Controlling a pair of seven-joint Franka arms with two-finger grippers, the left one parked.
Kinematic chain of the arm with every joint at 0, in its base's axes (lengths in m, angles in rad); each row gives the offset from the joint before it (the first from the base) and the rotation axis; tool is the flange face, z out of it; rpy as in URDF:
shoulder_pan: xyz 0 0 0.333 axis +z
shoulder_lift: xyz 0 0 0 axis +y
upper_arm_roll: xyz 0 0 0.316 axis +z
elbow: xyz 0.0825 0 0 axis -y
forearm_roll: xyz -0.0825 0 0.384 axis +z
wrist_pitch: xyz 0 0 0 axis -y
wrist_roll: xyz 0.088 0 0 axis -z
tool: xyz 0 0 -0.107 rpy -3.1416 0 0
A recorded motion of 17 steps. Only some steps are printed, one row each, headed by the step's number.
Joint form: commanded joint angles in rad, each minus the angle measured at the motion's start. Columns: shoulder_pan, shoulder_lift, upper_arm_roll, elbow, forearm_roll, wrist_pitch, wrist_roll.
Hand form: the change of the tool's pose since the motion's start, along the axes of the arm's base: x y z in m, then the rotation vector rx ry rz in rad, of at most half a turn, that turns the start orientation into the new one. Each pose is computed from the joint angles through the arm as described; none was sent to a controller.
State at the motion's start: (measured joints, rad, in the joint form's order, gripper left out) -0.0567 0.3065 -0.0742 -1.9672 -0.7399 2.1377 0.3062
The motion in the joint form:
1: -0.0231 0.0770 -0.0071 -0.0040 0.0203 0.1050 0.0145
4: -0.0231 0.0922 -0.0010 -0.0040 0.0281 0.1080 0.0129
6: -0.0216 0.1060 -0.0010 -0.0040 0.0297 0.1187 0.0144
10: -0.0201 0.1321 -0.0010 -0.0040 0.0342 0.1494 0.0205
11: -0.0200 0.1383 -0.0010 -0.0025 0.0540 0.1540 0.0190
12: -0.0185 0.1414 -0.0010 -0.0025 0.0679 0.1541 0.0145
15: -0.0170 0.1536 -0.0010 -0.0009 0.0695 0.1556 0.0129
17: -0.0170 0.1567 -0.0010 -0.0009 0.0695 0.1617 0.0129
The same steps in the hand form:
1: 0.0034 -0.0089 -0.0432 0.0533 -0.0125 -0.0019
4: 0.0033 -0.0049 -0.0524 0.0633 0.0000 0.0006
6: 0.0035 -0.0030 -0.0602 0.0692 0.0043 0.0046
10: 0.0047 0.0004 -0.0745 0.0850 0.0021 0.0120
11: 0.0050 0.0012 -0.0776 0.1000 0.0008 0.0008
12: 0.0047 0.0024 -0.0796 0.1097 0.0041 -0.0043
15: 0.0044 0.0034 -0.0863 0.1121 0.0142 -0.0025
17: 0.0047 0.0039 -0.0878 0.1145 0.0124 0.0003

